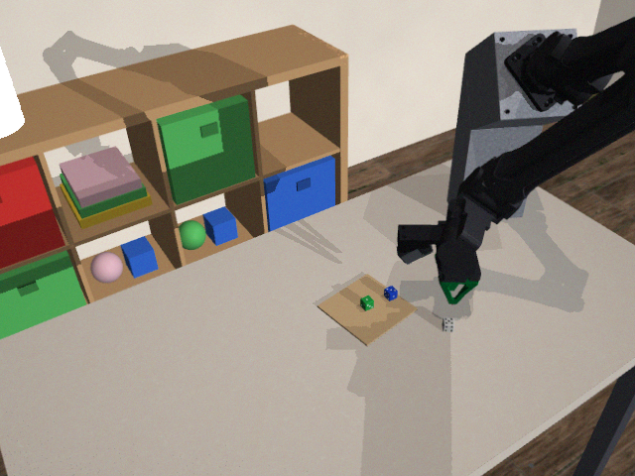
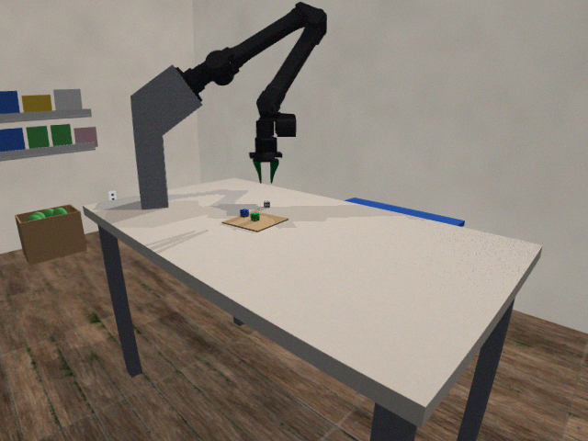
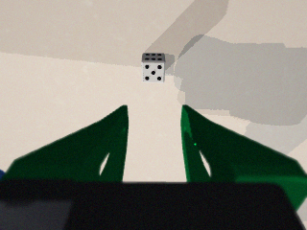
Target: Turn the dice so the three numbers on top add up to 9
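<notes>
The white die lies 80 mm below my hand. Round my hand: tan mat: 120 mm to the right, 110 mm ahead, 90 mm below; then green die: 120 mm to the right, 110 mm ahead, 80 mm below; then blue die: 120 mm to the right, 80 mm below, 50 mm ahead.
</notes>
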